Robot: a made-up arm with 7 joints. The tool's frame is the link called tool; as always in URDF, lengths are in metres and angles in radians. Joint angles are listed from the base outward.
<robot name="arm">
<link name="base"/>
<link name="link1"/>
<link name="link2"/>
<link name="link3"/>
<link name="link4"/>
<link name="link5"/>
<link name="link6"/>
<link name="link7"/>
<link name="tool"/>
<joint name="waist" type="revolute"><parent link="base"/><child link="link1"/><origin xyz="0 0 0.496" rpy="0 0 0"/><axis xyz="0 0 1"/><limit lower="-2.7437" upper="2.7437"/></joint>
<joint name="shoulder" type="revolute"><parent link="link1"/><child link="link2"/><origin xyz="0 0 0" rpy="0 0 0"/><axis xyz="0 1 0"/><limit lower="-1.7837" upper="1.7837"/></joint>
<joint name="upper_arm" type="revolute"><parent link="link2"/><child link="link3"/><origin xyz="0 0 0.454" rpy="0 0 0"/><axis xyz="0 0 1"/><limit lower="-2.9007" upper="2.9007"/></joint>
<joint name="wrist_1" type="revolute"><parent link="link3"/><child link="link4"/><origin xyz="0.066 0 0" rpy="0 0 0"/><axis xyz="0 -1 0"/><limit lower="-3.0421" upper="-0.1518"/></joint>
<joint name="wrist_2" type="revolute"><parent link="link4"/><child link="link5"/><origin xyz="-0.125 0 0.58" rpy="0 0 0"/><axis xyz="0 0 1"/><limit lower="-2.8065" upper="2.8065"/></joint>
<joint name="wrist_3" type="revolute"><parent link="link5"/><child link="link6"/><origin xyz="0 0 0" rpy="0 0 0"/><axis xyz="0 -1 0"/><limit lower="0.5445" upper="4.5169"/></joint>
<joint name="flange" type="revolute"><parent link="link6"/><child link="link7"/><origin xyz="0.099 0 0" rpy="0 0 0"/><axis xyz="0 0 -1"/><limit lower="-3.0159" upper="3.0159"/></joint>
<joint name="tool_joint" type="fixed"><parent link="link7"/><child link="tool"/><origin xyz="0 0 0" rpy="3.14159 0 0"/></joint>
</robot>
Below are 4 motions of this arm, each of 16 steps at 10 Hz.
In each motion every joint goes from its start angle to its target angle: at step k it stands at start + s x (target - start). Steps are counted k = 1, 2, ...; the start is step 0. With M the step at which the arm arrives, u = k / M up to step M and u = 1 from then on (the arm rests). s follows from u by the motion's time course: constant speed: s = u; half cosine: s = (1 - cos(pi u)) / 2; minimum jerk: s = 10 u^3 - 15 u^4 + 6 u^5.
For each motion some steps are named. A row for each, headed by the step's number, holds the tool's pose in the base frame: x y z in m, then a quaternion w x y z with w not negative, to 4 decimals.
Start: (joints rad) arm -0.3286 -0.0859 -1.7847 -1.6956 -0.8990 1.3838 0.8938
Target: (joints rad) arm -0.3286 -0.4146 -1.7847 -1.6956 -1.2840 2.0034 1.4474
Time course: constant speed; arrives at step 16
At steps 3, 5, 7, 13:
3: -0.4609 -0.6206 0.9559 0.2884 0.0400 -0.9095 -0.2966
5: -0.4744 -0.6182 0.9511 0.3169 0.0288 -0.9120 -0.2588
7: -0.4872 -0.6155 0.9456 0.3423 0.0178 -0.9136 -0.2187
13: -0.5209 -0.6050 0.9243 0.3983 -0.0136 -0.9130 -0.0876

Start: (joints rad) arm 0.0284 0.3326 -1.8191 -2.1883 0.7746 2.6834 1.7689
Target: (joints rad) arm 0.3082 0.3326 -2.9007 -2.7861 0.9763 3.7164 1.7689
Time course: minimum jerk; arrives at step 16
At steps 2, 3, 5, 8, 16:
2: -0.1262 -0.6448 0.8026 0.1029 0.4301 0.8401 -0.3141
3: -0.1448 -0.6316 0.8006 0.0965 0.4466 0.8272 -0.3271
5: -0.2131 -0.5730 0.7906 0.0673 0.5100 0.7708 -0.3757
8: -0.3294 -0.4050 0.7512 0.0264 -0.6436 -0.6086 0.4633
16: -0.3576 -0.1463 0.6507 0.2208 -0.7791 -0.3252 0.4885

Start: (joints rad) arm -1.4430 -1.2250 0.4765 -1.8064 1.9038 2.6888 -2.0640
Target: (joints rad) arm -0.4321 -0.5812 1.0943 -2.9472 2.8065 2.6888 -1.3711
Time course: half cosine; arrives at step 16
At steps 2, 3, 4, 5, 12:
2: 0.2361 0.1539 1.2328 0.5231 0.4411 0.2070 0.6993
3: 0.2551 0.1196 1.2091 0.4663 0.4713 0.1883 0.7246
4: 0.2829 0.0807 1.1708 0.3883 0.5104 0.1615 0.7501
5: 0.3178 0.0452 1.1155 0.2927 0.5555 0.1268 0.7679
12: 0.3368 0.0853 0.5395 0.2556 -0.8225 0.1870 -0.4724

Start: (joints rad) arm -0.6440 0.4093 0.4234 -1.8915 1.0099 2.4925 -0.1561
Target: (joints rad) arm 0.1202 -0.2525 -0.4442 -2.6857 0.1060 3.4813 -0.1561
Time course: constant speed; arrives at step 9
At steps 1, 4, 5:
1: 0.7497 -0.2730 0.6110 0.2962 -0.8550 0.3854 -0.1810
4: 0.6470 -0.2349 0.6572 0.0848 -0.8990 0.3142 -0.2931
5: 0.6084 -0.2230 0.6689 0.0336 -0.8991 0.2828 -0.3324

